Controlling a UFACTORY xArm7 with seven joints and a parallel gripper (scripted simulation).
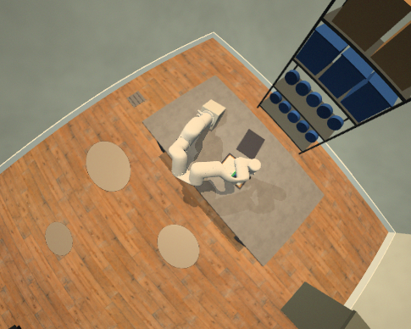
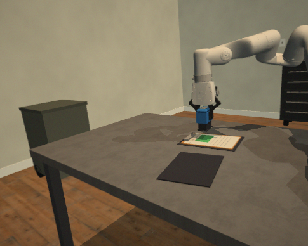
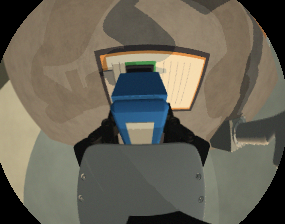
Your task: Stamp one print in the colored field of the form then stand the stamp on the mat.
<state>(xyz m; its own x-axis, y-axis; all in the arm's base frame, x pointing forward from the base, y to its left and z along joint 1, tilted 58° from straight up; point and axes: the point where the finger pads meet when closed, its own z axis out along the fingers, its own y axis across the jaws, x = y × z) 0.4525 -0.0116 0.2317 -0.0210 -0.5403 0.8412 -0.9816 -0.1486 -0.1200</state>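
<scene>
The form is 100 mm below my hand, 20 mm to the left of it and 20 mm behind it. From my hand the other things lie so: mat (310 mm to the left, 110 mm below, 60 mm behind); then blue stamp (20 mm below).
</scene>
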